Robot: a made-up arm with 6 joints.
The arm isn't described. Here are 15 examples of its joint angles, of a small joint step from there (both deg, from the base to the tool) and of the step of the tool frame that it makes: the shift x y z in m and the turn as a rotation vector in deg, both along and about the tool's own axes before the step.
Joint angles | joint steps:
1: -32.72 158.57 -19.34 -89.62 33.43 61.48 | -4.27 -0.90 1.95 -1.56 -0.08 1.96
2: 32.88 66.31 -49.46 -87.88 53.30 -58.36 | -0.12 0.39 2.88 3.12 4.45 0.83
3: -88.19 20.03 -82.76 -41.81 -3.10 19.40 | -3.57 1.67 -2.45 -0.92 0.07 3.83
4: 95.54 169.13 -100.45 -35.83 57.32 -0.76 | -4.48 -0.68 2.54 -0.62 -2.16 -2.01
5: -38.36 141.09 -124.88 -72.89 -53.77 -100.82 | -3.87 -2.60 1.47 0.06 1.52 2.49
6: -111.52 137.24 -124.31 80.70 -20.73 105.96 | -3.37 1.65 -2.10 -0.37 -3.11 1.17
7: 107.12 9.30 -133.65 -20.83 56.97 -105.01 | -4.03 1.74 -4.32 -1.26 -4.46 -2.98
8: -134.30 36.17 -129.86 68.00 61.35 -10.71 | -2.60 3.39 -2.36 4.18 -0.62 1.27
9: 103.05 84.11 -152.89 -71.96 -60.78 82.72 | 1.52 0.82 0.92 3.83 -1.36 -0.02
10: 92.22 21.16 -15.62 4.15 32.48 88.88 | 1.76 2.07 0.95 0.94 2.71 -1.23
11: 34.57 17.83 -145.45 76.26 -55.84 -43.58 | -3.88 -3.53 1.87 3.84 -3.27 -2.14
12: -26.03 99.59 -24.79 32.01 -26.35 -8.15 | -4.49 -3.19 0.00 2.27 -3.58 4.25
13: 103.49 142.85 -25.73 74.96 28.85 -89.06 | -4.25 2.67 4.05 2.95 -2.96 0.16
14: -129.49 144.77 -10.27 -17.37 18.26 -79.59 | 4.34 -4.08 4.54 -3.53 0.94 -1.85
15: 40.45 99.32 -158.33 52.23 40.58 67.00 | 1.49 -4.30 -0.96 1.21 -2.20 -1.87
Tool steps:
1: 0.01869 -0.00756 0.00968 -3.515 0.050 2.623
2: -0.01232 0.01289 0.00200 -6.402 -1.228 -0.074
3: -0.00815 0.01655 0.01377 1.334 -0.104 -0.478
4: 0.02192 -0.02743 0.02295 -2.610 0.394 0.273
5: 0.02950 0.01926 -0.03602 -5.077 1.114 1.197
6: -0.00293 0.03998 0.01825 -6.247 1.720 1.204
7: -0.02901 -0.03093 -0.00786 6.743 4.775 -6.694
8: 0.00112 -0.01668 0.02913 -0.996 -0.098 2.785
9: 0.00736 -0.00040 -0.00113 -0.695 -3.906 4.075
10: -0.00248 -0.00111 0.00524 5.806 1.920 -1.342
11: -0.02335 0.03250 -0.03274 0.484 -0.924 0.240
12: -0.01499 -0.02575 -0.01482 3.471 -6.838 10.088
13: 0.01865 -0.02397 0.00303 -0.361 2.307 8.990
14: -0.01594 0.03348 -0.00286 -1.503 4.861 -7.559
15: 0.03868 0.04164 -0.02657 -6.574 2.718 -2.771
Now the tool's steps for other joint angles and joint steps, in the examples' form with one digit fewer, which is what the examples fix.
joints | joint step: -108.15 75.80 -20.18 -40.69 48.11 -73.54 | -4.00 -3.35 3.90 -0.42 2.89 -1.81
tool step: -0.0043 0.0346 0.0070 -5.05 0.33 1.11
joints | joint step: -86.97 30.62 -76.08 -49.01 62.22 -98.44 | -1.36 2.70 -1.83 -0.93 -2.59 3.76
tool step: -0.0003 -0.0221 0.0086 1.16 1.82 2.72
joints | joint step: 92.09 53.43 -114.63 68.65 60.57 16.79 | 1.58 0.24 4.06 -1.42 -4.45 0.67
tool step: -0.0094 -0.0185 0.0037 1.22 -2.67 3.84
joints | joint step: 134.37 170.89 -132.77 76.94 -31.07 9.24 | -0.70 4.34 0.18 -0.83 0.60 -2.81
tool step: 0.0052 -0.0534 0.0146 3.79 0.59 -5.49
